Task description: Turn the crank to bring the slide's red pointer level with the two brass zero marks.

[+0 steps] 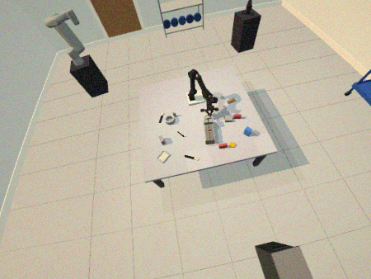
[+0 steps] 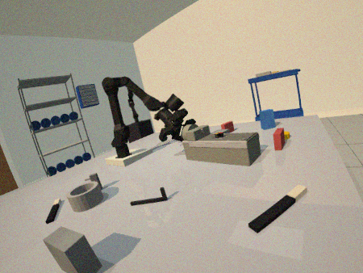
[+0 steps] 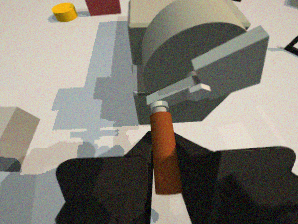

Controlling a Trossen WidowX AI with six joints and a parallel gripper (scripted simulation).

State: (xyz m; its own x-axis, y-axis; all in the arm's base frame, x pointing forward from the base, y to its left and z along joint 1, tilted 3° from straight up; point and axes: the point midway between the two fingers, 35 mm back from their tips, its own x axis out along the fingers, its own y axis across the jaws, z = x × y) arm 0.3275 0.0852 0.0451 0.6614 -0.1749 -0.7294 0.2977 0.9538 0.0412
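Now: gripper tip 16 cm short of the red pointer, 7 cm to the left of it and 4 cm below it. From my gripper tip the other things lie so: yellow disc (36 cm ahead, 9 cm to the left, 3 cm below); then black l-shaped piece (7 cm ahead, 34 cm to the right, 3 cm below); then brown crank handle (2 cm behind, 1 cm to the left, 3 cm above).
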